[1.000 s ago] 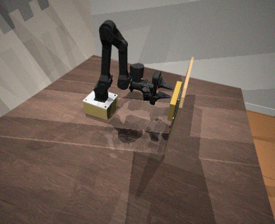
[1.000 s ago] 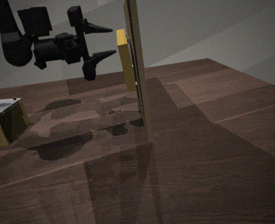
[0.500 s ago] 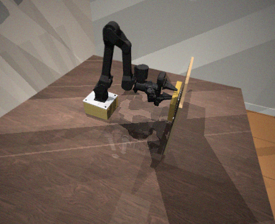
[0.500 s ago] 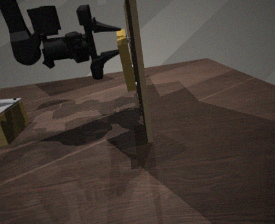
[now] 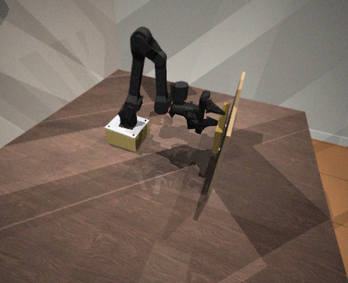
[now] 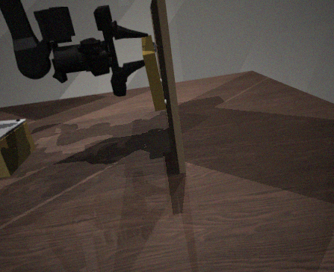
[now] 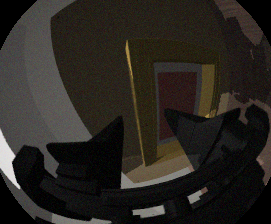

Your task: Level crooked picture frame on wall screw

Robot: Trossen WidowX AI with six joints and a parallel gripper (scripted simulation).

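My gripper tip is now 1 cm short of the picture frame, 1 cm to the right of it and 5 cm above it. Also, from my gripper tip: wooden wall panel (2 cm ahead, 2 cm to the left, 6 cm below).
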